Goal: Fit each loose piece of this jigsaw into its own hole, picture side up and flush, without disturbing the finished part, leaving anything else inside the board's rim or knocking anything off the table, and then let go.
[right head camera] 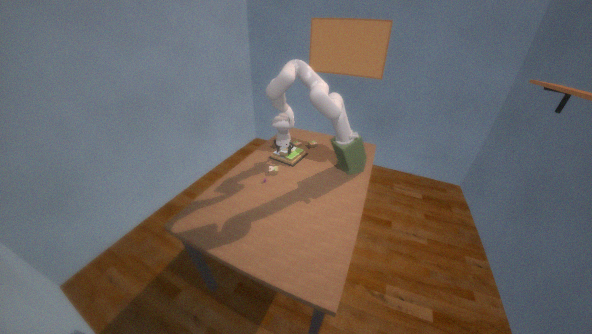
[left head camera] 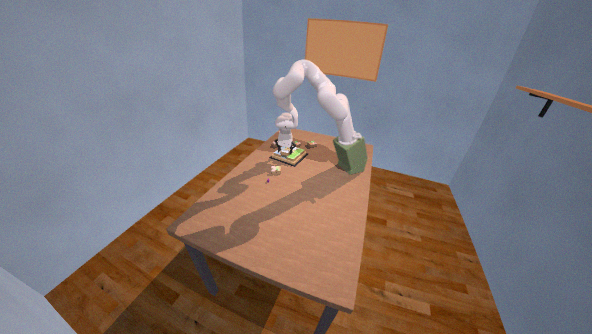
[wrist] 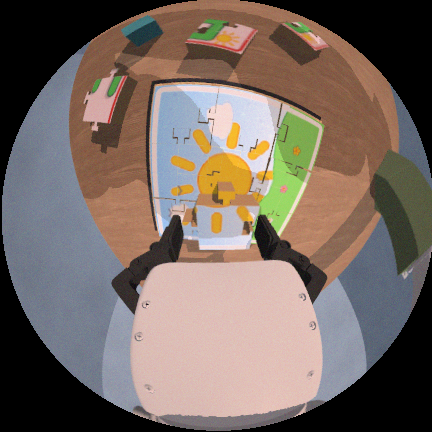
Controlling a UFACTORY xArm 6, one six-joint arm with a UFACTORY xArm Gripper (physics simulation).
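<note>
The jigsaw board has a black rim, with blue sky, a sun and a green strip fitted in. In the wrist view, a light-blue piece with yellow rays lies picture side up at the board's near edge. Its wooden far side shows, so it stands proud of the pieces around it. How far it sits in its hole is unclear. My gripper is open and empty, low over this piece, with one finger on each side. Finger contact cannot be told.
Pink-and-green pieces with red edges and a teal block lie beyond and left of the board. Another pale piece and a small purple thing lie nearer the head cameras. The green base stands right.
</note>
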